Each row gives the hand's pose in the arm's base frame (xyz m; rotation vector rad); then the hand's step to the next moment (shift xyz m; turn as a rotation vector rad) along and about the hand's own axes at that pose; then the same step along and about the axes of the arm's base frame.
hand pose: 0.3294 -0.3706 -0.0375 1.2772 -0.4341 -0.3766
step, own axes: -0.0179 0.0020 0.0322 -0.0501 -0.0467 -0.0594
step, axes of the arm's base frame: -0.0317 -0.0173 0.0075 -0.0143 0.0627 -0.0639
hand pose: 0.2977 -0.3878 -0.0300 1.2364 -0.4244 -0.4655
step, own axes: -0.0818 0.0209 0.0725 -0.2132 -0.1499 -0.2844
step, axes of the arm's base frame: -0.1053 -0.0068 0.0353 -0.0383 0.3044 -0.2339
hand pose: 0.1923 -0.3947 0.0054 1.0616 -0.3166 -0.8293
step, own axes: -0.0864 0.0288 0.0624 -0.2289 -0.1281 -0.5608
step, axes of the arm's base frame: -0.0820 0.0297 0.0677 0.1266 0.4983 -0.3449
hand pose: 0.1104 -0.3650 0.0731 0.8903 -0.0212 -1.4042
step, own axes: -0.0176 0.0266 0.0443 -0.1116 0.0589 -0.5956
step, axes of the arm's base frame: -0.0042 -0.0106 0.0534 0.3260 0.3998 -0.3233
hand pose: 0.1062 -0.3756 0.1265 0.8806 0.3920 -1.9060
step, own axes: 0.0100 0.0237 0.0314 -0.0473 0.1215 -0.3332
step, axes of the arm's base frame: 0.0050 -0.0367 0.0167 0.2553 0.1712 -0.1832
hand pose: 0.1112 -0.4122 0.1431 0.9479 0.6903 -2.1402
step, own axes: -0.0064 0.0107 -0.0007 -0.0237 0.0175 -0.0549
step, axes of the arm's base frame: 0.0116 -0.0038 0.0026 0.0481 0.0357 -0.0172
